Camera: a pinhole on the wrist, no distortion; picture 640 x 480 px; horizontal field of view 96.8 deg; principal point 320.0 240.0 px. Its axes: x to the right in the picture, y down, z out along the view. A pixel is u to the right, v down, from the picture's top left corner.
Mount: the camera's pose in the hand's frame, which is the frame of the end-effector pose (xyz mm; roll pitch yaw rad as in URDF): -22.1 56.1 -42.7 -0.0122 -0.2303 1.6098
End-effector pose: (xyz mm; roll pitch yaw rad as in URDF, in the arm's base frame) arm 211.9 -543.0 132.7 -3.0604 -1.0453 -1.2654
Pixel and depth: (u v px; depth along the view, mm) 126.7 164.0 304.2
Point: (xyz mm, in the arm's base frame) 488.5 -662.3 94.9
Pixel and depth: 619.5 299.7 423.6
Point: -12.2 -999.7 -230.4
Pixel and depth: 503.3 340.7 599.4
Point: 117.6 -1028.3 -409.5
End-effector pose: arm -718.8 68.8 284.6 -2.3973 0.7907 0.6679
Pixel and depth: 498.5 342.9 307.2
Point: -1032.1 -79.2 149.7
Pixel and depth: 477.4 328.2 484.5
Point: -1210.4 -85.9 67.0
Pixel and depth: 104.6 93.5 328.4
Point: -837.1 406.1 180.7
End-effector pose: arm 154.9 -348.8 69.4 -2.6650 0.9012 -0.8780
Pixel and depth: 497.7 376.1 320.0
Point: -104.0 -51.8 -7.8
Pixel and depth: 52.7 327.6 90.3
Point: 178.0 -291.2 105.9
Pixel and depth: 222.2 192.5 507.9
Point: 351.1 27.1 -146.8
